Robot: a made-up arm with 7 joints.
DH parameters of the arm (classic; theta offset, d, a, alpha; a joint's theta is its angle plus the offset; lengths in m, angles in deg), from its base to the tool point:
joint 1: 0 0.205 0 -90
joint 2: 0 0 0 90
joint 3: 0 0.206 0.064 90
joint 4: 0 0 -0.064 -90
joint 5: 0 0.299 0 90
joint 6: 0 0 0.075 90
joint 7: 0 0 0 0
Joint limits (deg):
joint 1: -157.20..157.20
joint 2: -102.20..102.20
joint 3: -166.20..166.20
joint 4: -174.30..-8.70
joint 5: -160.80..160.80
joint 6: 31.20..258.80
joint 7: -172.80..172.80
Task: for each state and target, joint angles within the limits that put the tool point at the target. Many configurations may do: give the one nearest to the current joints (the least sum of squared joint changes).
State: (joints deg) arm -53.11 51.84 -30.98 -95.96 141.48 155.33 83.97
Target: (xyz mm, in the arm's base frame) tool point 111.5 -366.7 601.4
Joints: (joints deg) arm -44.44 11.21 -28.78 -48.67 135.60 138.46 83.97
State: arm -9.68 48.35 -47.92 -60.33 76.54 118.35 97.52
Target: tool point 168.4 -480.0 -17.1
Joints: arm -37.24 83.62 -42.18 -70.24 76.13 112.39 97.52
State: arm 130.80 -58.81 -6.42 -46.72 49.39 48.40 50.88
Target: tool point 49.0 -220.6 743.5
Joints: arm 116.52 -46.93 7.28 -37.05 53.39 67.21 50.88
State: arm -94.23 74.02 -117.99 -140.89 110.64 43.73 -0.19
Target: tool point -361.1 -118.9 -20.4
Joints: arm -91.84 91.81 -65.25 -114.79 112.90 41.94 -0.19
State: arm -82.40 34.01 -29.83 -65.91 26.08 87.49 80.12
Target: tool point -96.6 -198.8 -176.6
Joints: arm -86.85 77.97 -15.45 -112.56 25.70 78.18 80.12
